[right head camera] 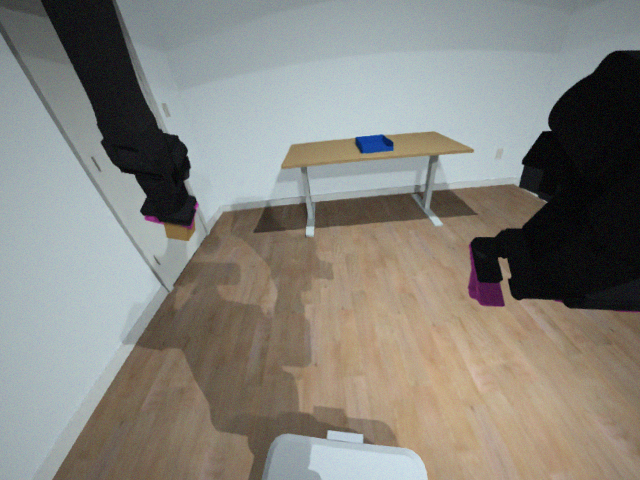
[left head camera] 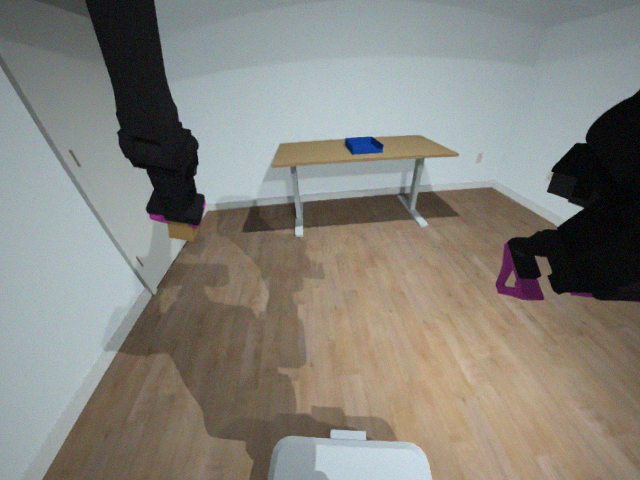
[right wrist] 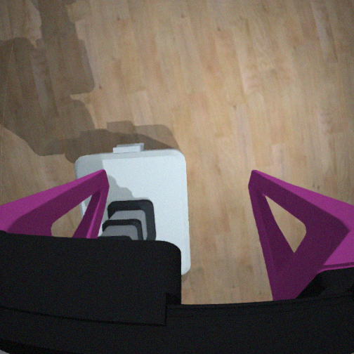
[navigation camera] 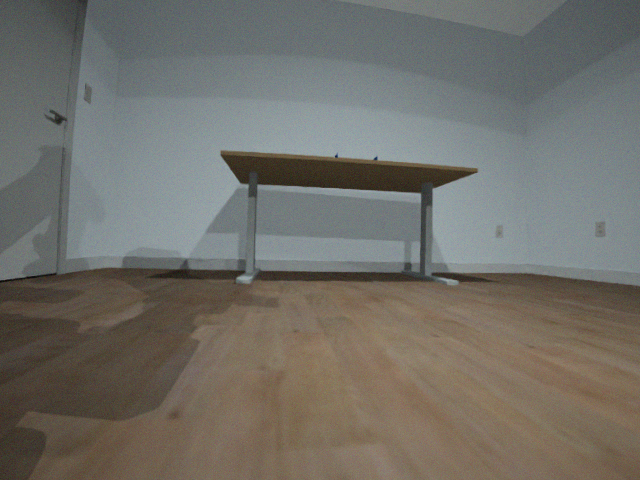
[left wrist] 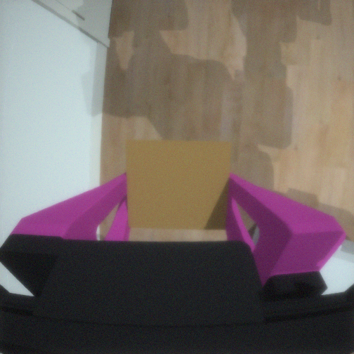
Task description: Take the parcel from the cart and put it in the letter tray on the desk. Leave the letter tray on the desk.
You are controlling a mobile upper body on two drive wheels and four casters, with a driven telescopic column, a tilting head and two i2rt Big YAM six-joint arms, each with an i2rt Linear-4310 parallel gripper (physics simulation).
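Frame: origin at the left arm's base, x ahead, y left, z up, level; metres.
Seen in the pictures: left gripper, fingertip midpoint: (right head camera: 180,225) (left head camera: 184,224); right gripper, fingertip midpoint: (right head camera: 511,293) (left head camera: 533,289).
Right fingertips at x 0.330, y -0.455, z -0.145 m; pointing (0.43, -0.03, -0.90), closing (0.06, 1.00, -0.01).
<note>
A point is followed by its place in that frame.
The parcel (left head camera: 182,230) @(x 0.542, y 0.184, z -0.184 m) (right head camera: 179,231) @(x 0.543, y 0.180, z -0.186 m) (left wrist: 177,185) is a small tan box. My left gripper (left wrist: 177,178) is shut on it, with one magenta finger at each side, and holds it in the air at the left of both head views. My right gripper (right wrist: 178,177) is open and empty, at the right of both head views. The blue letter tray (left head camera: 364,145) @(x 2.360, y -0.433, z -0.433 m) (right head camera: 374,144) @(x 2.340, y -0.423, z -0.433 m) lies on the wooden desk (left head camera: 310,152) @(x 2.180, y 0.059, z -0.436 m) (right head camera: 320,152) @(x 2.185, y 0.059, z -0.436 m) (navigation camera: 330,171) @(x 2.159, y -0.272, z -0.461 m), across the room from both grippers. In the navigation camera, small blue tips of the tray show above the desk's edge. The cart does not show in these views.
The desk stands on two grey legs (left head camera: 296,201) @(x 2.208, y 0.245, z -0.927 m) (navigation camera: 426,227) @(x 2.370, y -0.976, z -0.788 m) against the far wall. A white wall and a door (left head camera: 93,155) @(x 1.331, y 1.262, z -0.152 m) (navigation camera: 33,129) @(x 1.722, y 1.323, z -0.361 m) are at the left. My white base (left head camera: 367,459) @(x 0.266, y -0.285, z -0.896 m) (right head camera: 356,457) @(x 0.279, y -0.266, z -0.896 m) (right wrist: 167,200) shows at the bottom of the head views.
</note>
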